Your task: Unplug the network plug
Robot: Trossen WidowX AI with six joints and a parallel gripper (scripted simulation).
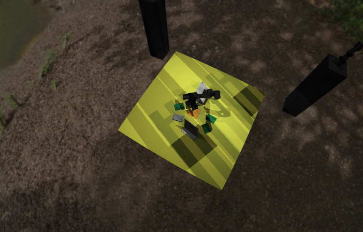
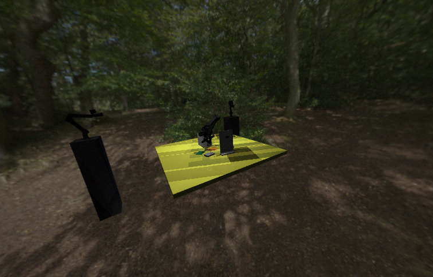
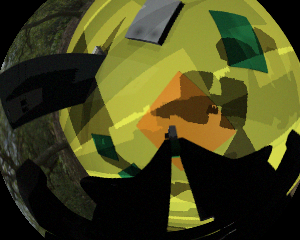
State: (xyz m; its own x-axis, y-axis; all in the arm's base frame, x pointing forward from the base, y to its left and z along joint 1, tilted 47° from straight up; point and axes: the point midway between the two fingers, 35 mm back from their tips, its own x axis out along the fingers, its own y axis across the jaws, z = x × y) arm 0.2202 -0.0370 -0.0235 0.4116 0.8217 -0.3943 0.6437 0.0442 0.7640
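The orange marked square is 60 mm below my gripper tip and 10 mm to the left of it. From my gripper tip the other things lie so: upright panel: 240 mm ahead, 80 mm to the left, 60 mm above; then grey plate: 140 mm ahead, 120 mm to the right, 60 mm below.
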